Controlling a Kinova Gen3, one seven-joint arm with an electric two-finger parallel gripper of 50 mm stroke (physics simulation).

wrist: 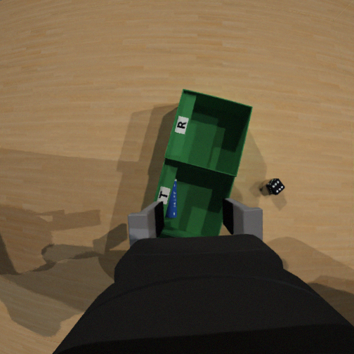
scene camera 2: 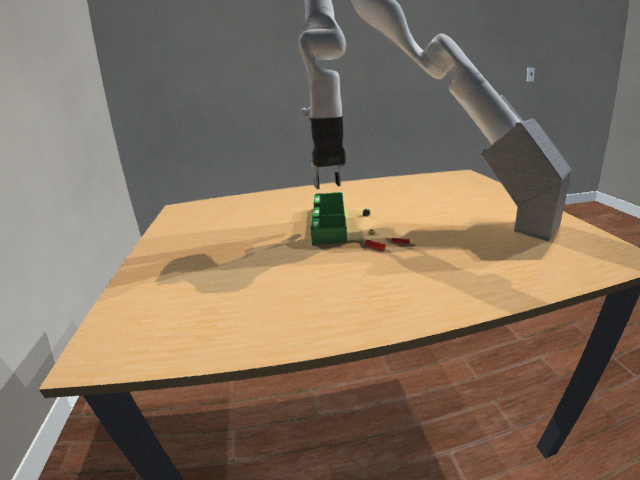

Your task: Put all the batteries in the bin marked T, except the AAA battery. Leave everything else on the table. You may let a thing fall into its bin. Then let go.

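Pixels of known places: gripper, between the fingertips: [scene camera 2: 327,186]; arm's base, origin of its link: [scene camera 2: 507,135].
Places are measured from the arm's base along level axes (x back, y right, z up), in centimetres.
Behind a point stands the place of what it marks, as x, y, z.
My gripper [scene camera 2: 327,180] {-43.8, 17.3, -12.3} [wrist: 192,212] is open and empty above the green bin marked T [scene camera 2: 331,209] {-41.9, 21.0, -20.2} [wrist: 205,197]. A blue battery [wrist: 172,200] lies inside bin T, along its labelled wall, in the wrist view. In the scene view, a thicker red battery [scene camera 2: 375,244] {-39.6, -1.7, -21.4} lies on the table to the right of the front bin. A thinner, smaller red battery [scene camera 2: 400,240] {-33.2, -1.8, -21.8} lies just to its right. The print on both red ones is too small to read there. Neither red battery shows in the wrist view.
The bin marked R [scene camera 2: 329,198] {-39.6, 29.1, -19.7} [wrist: 210,132] adjoins T at the back; another green bin [scene camera 2: 329,235] {-48.0, 5.5, -20.5} adjoins it at the front. A black die [scene camera 2: 366,212] {-32.9, 17.4, -21.5} [wrist: 275,186] and a small yellowish piece [scene camera 2: 371,231] {-37.0, 5.7, -21.7} lie right of the bins. The arm's base stands farther right.
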